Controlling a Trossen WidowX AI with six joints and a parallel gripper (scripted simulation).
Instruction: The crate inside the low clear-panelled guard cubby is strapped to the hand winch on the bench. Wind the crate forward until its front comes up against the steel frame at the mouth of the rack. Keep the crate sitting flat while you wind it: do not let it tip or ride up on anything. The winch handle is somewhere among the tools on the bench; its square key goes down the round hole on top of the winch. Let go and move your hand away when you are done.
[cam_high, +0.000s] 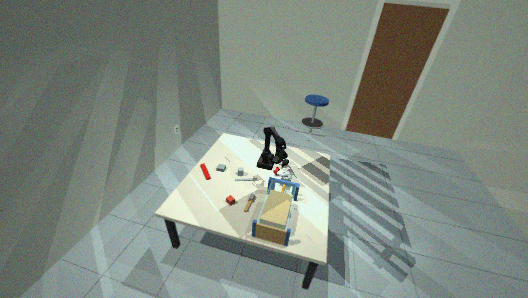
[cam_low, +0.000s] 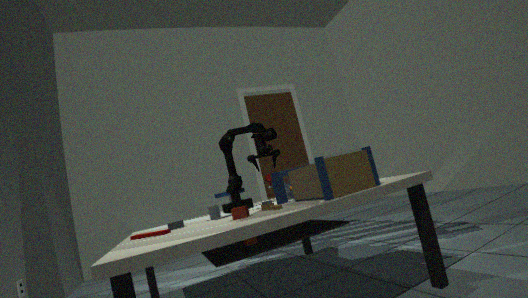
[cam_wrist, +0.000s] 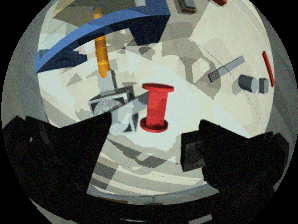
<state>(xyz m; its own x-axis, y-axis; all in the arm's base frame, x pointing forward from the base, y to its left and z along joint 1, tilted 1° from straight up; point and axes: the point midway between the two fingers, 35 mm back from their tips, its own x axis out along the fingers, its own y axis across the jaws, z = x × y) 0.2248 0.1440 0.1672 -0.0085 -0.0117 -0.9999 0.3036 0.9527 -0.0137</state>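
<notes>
Now: the red knob 6 cm below my gripper tip. The rest, counted from my gripper tip: winch (4 cm behind, 9 cm to the left, 16 cm below); then winch handle (1 cm behind, 4 cm to the left, 9 cm below); then blue frame (13 cm ahead, 9 cm to the left, 9 cm below).
</notes>
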